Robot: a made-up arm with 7 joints.
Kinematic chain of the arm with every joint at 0, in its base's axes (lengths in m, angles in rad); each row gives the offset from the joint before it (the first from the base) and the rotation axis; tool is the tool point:
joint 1: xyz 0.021 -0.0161 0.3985 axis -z
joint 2: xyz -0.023 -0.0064 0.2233 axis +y
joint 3: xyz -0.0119 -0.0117 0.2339 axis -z
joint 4: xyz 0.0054 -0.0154 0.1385 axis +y
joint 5: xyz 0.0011 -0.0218 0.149 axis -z
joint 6: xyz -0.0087 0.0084 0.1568 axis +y
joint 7: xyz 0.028 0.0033 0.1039 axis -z
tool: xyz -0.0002 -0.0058 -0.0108
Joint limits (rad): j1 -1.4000..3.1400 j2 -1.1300..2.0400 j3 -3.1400..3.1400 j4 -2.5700..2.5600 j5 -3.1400..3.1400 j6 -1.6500..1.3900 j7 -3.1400..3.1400
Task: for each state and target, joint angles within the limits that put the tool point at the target. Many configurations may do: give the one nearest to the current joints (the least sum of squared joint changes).
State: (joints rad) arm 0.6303 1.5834 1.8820 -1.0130 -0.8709 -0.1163 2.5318
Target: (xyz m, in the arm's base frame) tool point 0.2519 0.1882 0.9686
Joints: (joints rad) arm 0.4990 1.0842 1.0325 -1.7528 -0.9107 -0.3888 2.5173
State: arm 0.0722 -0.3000 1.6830 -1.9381 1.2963 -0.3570 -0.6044
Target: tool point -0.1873 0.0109 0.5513
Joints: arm -0.6238 -0.7097 0.9441 -2.5700 1.0836 -0.4783 -0.5714
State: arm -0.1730 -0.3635 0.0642 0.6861 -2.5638 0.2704 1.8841
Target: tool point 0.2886 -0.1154 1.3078
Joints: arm 0.0232 0.1927 0.2136 0.5168 -2.5972 0.0856 1.8914
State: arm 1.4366 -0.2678 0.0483 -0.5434 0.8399 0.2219 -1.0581
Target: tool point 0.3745 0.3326 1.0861
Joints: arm 2.1313 -0.2455 0.5456 -1.1442 0.8253 0.0727 -1.0509
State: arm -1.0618 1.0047 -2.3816 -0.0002 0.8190 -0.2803 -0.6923
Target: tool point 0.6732 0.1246 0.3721
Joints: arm -0.4724 1.6749 -2.3777 -0.6539 0.7931 -0.3946 -0.6817
